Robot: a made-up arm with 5 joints.
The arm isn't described. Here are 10 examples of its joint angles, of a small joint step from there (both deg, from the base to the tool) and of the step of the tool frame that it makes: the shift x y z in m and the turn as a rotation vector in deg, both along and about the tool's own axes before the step.
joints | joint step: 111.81 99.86 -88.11 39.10 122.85 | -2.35 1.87 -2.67 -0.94 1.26
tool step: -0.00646 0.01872 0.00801 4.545 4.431 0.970
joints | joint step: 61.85 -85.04 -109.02 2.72 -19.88 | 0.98 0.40 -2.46 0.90 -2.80
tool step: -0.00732 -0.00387 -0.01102 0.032 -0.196 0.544
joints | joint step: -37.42 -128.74 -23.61 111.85 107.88 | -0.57 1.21 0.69 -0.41 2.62
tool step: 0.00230 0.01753 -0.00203 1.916 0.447 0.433
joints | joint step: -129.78 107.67 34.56 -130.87 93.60 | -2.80 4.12 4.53 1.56 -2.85
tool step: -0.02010 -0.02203 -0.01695 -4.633 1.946 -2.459
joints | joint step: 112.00 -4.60 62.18 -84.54 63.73 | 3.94 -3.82 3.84 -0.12 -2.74
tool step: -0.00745 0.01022 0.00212 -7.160 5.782 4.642
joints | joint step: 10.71 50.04 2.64 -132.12 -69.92 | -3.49 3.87 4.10 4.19 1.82
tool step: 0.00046 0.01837 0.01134 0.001 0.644 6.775
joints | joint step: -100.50 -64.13 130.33 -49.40 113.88 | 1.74 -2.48 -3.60 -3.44 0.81
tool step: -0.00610 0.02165 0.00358 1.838 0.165 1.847
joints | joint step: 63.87 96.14 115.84 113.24 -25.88 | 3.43 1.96 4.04 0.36 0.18
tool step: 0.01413 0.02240 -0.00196 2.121 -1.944 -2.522
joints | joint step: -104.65 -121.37 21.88 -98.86 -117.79 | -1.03 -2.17 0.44 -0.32 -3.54
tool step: 0.00984 -0.00590 0.01079 -2.540 -1.589 -2.234
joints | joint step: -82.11 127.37 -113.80 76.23 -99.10 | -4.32 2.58 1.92 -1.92 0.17
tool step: 0.00589 -0.02925 -0.01914 -3.335 -0.960 -4.183
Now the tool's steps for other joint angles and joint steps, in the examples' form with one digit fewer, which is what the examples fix.
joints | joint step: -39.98 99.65 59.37 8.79 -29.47 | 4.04 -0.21 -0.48 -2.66 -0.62
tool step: 0.0215 -0.0078 -0.0040 -0.69 -6.29 -0.56
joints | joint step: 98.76 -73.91 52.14 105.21 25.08 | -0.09 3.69 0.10 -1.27 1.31
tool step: 0.0176 0.0150 0.0004 0.33 0.31 3.69
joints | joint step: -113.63 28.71 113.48 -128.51 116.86 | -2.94 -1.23 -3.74 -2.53 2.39
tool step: 0.0024 0.0226 0.0211 3.03 -2.32 3.73
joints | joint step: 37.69 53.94 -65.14 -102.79 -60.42 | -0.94 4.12 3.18 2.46 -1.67
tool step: -0.0166 -0.0181 -0.0062 -2.66 1.62 1.39
